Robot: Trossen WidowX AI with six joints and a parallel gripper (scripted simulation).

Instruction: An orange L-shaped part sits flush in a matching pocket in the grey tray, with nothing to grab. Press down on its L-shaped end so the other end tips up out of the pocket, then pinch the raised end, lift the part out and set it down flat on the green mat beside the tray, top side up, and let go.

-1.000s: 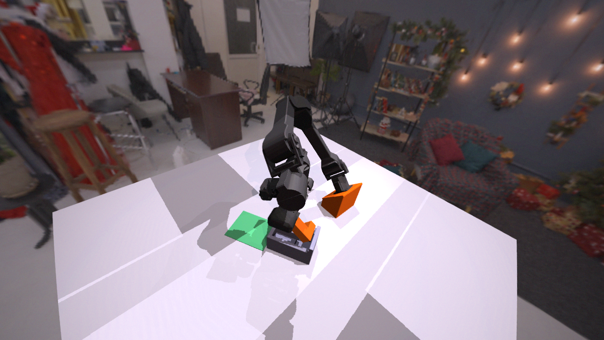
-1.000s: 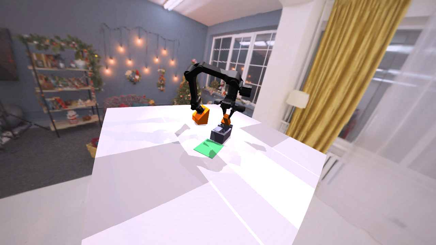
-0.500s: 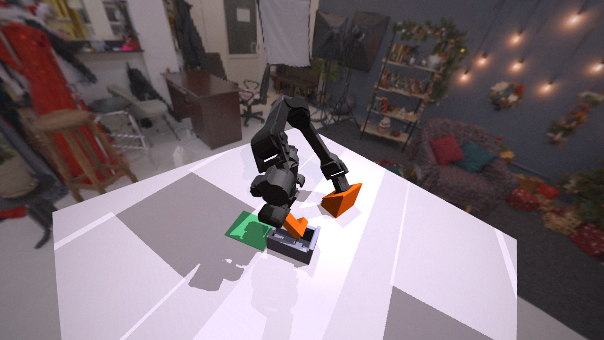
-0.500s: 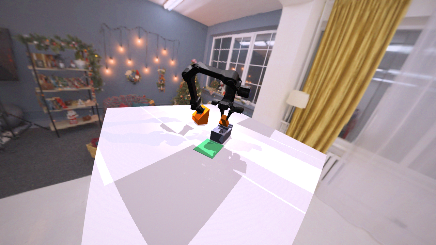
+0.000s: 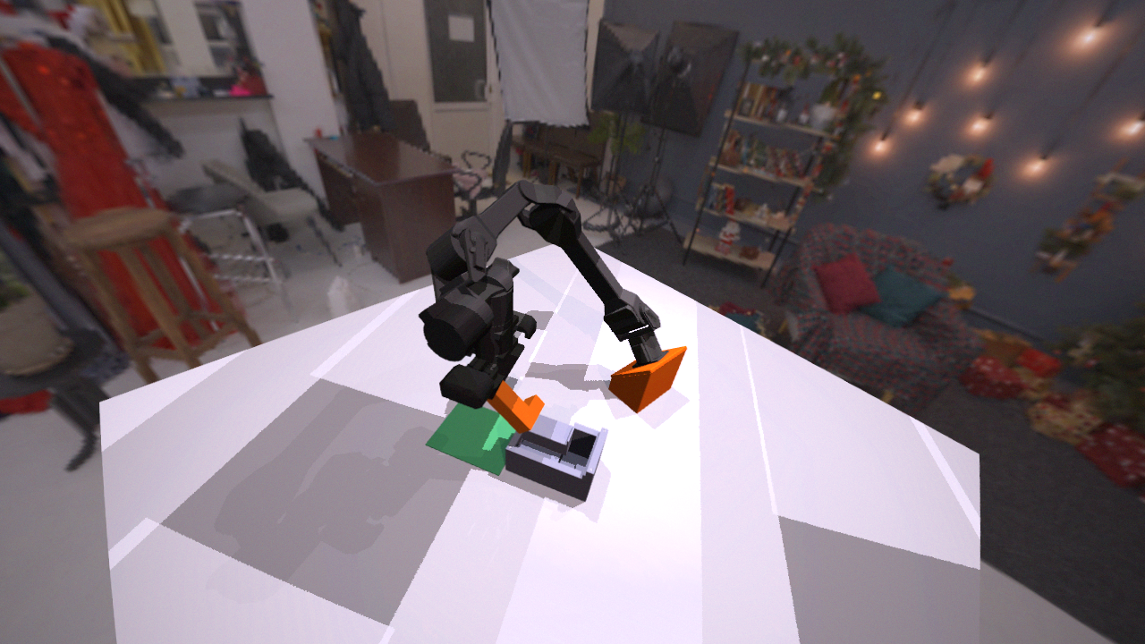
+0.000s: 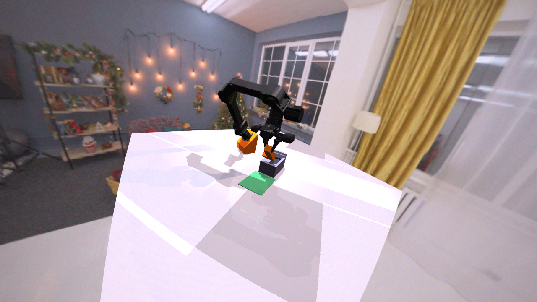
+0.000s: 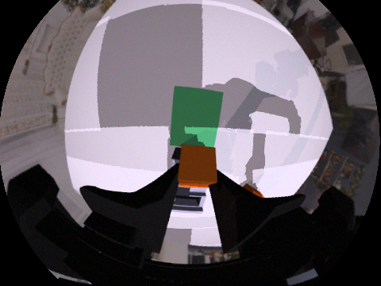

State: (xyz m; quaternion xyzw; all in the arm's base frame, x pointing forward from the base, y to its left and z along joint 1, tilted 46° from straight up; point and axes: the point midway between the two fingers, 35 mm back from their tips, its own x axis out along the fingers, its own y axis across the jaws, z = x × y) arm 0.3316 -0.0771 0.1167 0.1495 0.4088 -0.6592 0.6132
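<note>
Right now the green mat is 1 cm ahead of my gripper tip, 4 cm to the right of it and 16 cm below it. Round my gripper tip: orange L-shaped part: 2 cm behind, 3 cm to the left, 3 cm below.
</note>
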